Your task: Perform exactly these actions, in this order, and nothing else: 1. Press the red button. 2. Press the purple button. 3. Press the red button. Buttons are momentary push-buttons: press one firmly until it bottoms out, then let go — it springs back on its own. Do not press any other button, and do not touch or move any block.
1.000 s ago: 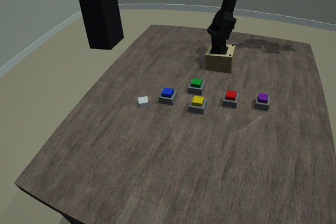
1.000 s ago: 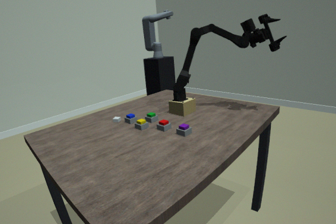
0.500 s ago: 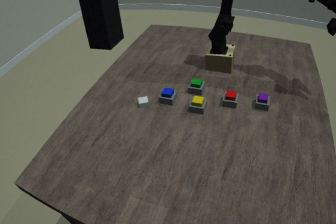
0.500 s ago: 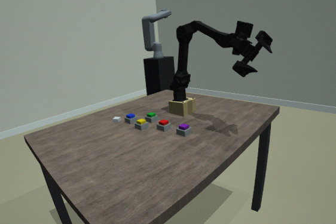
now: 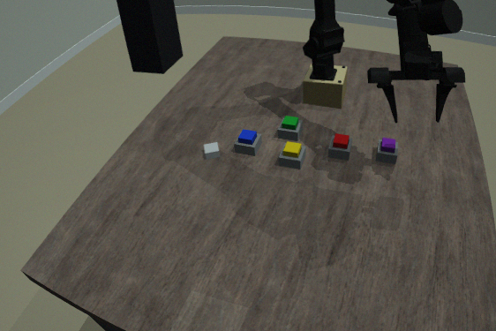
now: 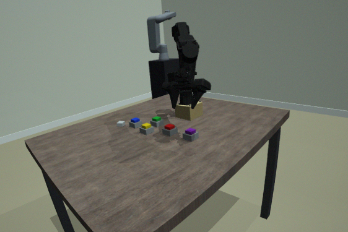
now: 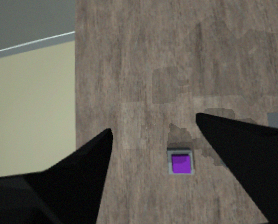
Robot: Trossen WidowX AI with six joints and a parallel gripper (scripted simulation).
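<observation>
The red button is 15 cm to the right of my gripper tip, 13 cm below it and 7 cm behind it. Round my gripper tip: green button (28 cm to the right, 13 cm below, 11 cm behind); purple button (13 cm below, 8 cm behind, 4 cm to the right); yellow button (25 cm to the right, 13 cm below, 2 cm behind).
</observation>
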